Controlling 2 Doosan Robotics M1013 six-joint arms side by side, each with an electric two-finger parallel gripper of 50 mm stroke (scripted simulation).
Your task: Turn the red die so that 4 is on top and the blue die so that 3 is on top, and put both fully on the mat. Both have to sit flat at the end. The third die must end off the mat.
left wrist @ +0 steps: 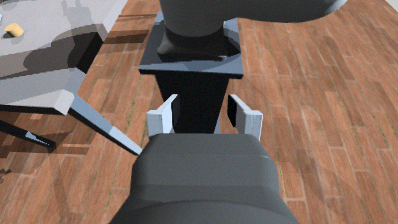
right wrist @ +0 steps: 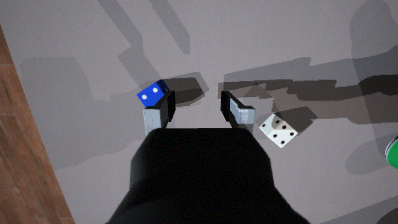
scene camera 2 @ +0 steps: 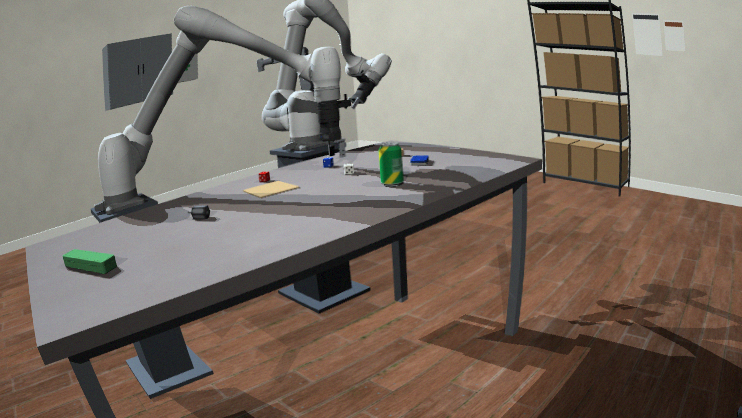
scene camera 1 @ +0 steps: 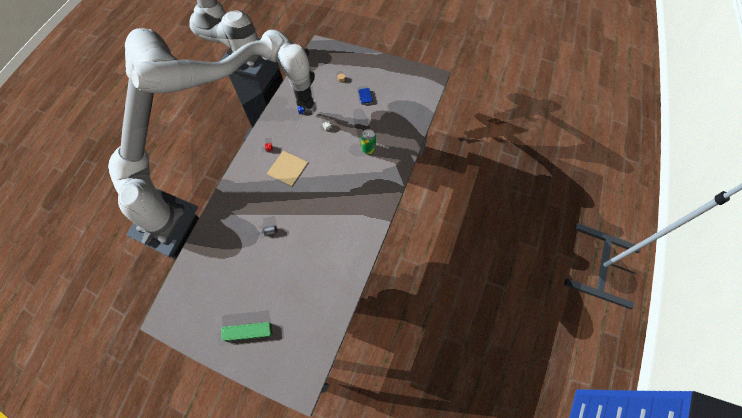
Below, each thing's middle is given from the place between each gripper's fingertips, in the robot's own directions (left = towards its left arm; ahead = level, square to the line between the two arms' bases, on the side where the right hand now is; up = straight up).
Now: right hand (scene camera 2: 337,156) 11 cm short of the white die (right wrist: 277,129), 6 cm to the left of it and 4 cm above it. Also, from my right hand: tan mat (scene camera 1: 287,167) (32 cm to the right, 6 cm below, 1 cm behind).
My left gripper is now 600 mm short of the white die, 720 mm to the left of it and 140 mm above it. The rest, counted from my left hand: tan mat (490 mm ahead, 980 mm to the right, 160 mm below).
